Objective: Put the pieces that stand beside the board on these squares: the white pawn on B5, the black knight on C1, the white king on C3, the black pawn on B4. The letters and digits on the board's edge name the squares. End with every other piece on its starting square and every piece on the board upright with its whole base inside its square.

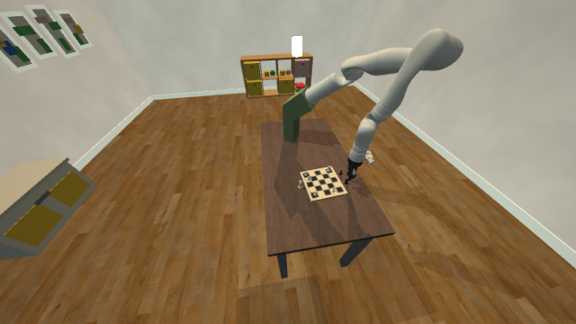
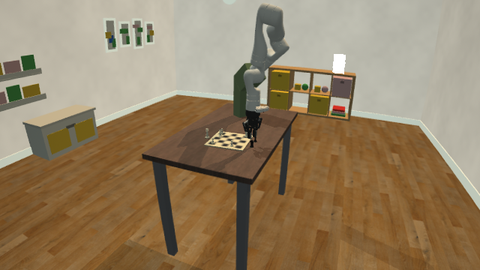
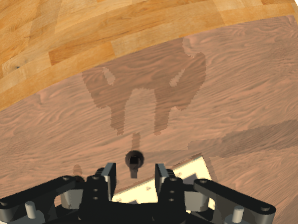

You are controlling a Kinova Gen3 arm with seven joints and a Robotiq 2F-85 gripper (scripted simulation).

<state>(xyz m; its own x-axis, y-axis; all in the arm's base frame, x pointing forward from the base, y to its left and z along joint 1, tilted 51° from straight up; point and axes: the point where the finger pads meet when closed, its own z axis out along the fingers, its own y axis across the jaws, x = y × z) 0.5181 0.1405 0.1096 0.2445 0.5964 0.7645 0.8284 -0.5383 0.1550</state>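
Right now my hand is 60 mm above the black knight. From my hand the other things lie so: black pawn 80 mm behind, 10 mm to the right, 60 mm below; chessboard 20 mm behind, 140 mm to the right, 70 mm below; white king 10 mm ahead, 280 mm to the right, 40 mm below.
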